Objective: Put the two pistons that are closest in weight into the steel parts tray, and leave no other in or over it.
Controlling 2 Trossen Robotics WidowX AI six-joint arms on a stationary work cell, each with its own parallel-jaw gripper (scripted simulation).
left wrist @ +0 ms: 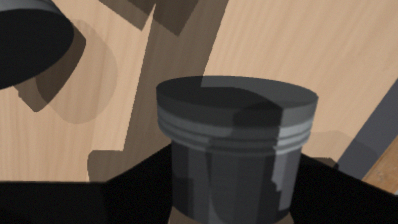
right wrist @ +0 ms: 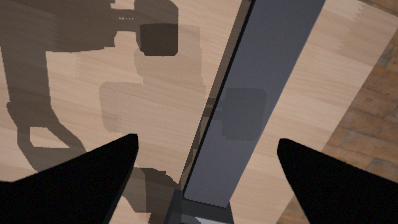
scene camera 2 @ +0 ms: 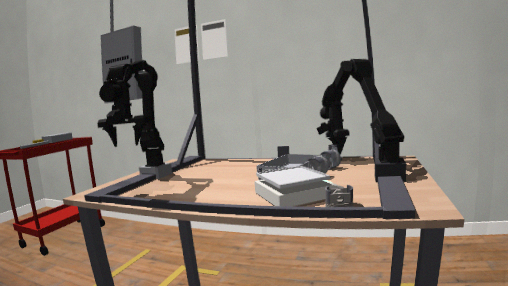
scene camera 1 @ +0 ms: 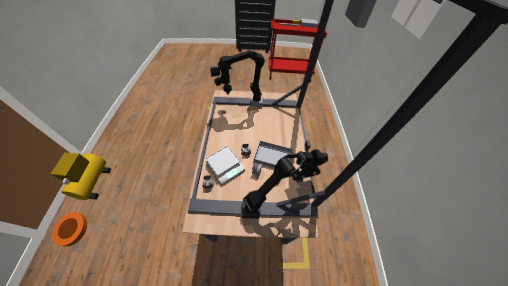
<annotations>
white scale: scene camera 2; scene camera 1; not seen in the left wrist view (out of frame); not seen in the right wrist view (out of frame)
same spot on white scale: (scene camera 2: 296, 195) = (scene camera 1: 209, 166)
</annotations>
